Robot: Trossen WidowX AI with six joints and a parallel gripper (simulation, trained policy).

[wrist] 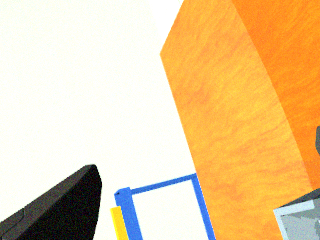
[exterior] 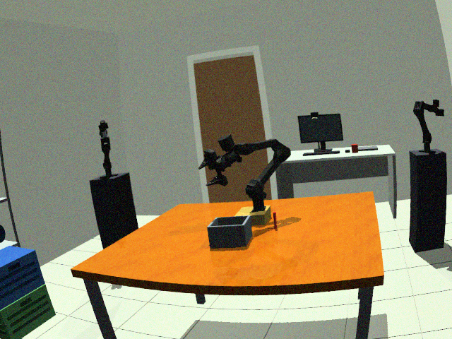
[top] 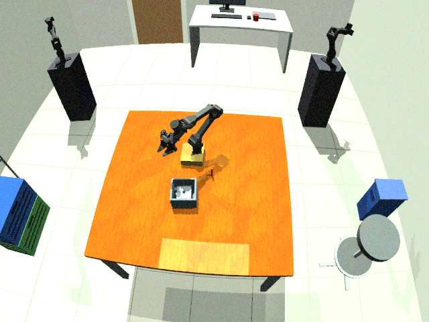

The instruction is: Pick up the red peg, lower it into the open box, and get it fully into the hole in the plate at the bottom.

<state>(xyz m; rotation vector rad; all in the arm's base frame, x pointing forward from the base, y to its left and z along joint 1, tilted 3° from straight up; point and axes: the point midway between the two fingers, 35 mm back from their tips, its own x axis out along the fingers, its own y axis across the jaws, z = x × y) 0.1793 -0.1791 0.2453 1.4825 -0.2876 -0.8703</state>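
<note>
My gripper tip is now 4 cm past the red peg, 31 cm to the right of it and 24 cm above it. The rest, counted from my gripper tip: plate: 13 cm ahead, 13 cm to the left, 23 cm below; grey box: 13 cm ahead, 13 cm to the left, 25 cm below.
</note>
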